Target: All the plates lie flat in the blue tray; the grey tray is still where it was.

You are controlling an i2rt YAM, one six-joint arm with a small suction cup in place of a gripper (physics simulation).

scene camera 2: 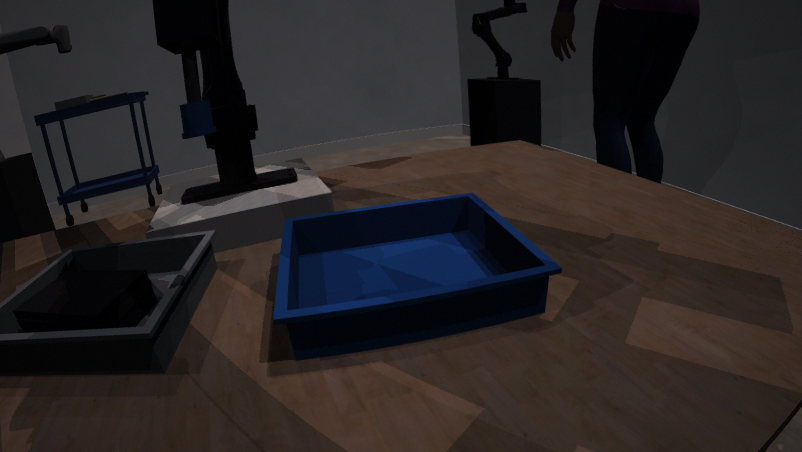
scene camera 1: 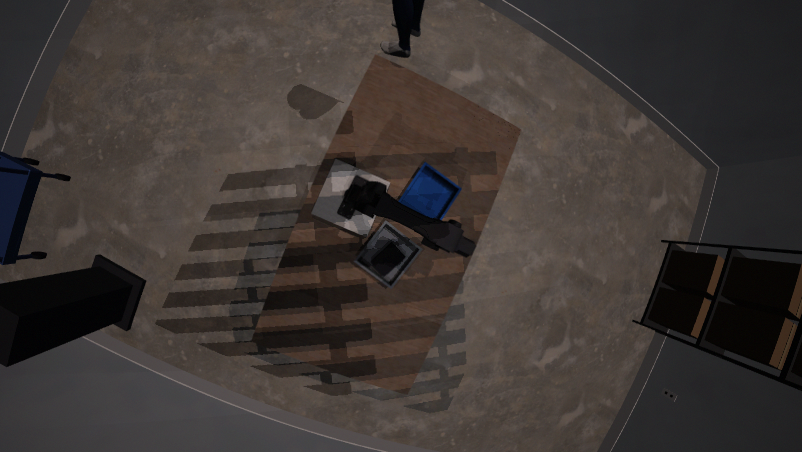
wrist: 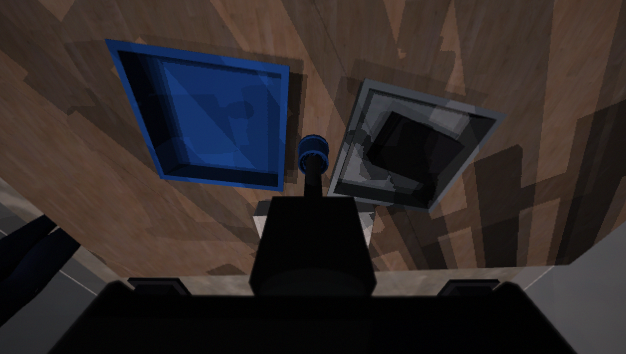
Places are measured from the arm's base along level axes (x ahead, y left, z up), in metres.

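Where they show: hand at its tool point: (scene camera 2: 199, 134) (wrist: 313, 149); arm's base at its link origin: (scene camera 2: 239, 187).
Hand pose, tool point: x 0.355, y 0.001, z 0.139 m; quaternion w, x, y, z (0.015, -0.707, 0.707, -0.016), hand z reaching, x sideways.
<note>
Things, the pixels of their top centre, and the offset from my tool point.
- grey tray at its top centre: (scene camera 2: 97, 279) (wrist: 405, 160) (scene camera 1: 388, 255) dx -0.088, dy -0.173, dz -0.141 m
- blue tray at its top centre: (scene camera 2: 399, 240) (wrist: 213, 132) (scene camera 1: 430, 195) dx -0.033, dy +0.170, dz -0.141 m
A stack of black square plates (scene camera 1: 387, 255) (scene camera 2: 84, 297) (wrist: 417, 147) lies in the grey tray (scene camera 1: 404, 268) (scene camera 2: 84, 338) (wrist: 435, 98); it is too dark to count them. The blue tray (scene camera 1: 431, 190) (scene camera 2: 415, 294) (wrist: 285, 125) is empty and stands beside the grey tray, with a gap between them. My gripper, a blue suction cup (scene camera 2: 197, 134) (wrist: 313, 142), is open and carries nothing. It hangs high above the table; in the wrist view it shows between the two trays. In scene camera 1 the arm hides the cup.
My arm's base stands on a white block (scene camera 1: 336, 216) (scene camera 2: 263, 213) close behind both trays. A person's legs (scene camera 1: 404, 25) (scene camera 2: 640, 84) (wrist: 35, 265) show beyond the table's far end. A blue cart (scene camera 2: 106, 179) and a black pedestal (scene camera 2: 504, 112) stand off the table.
</note>
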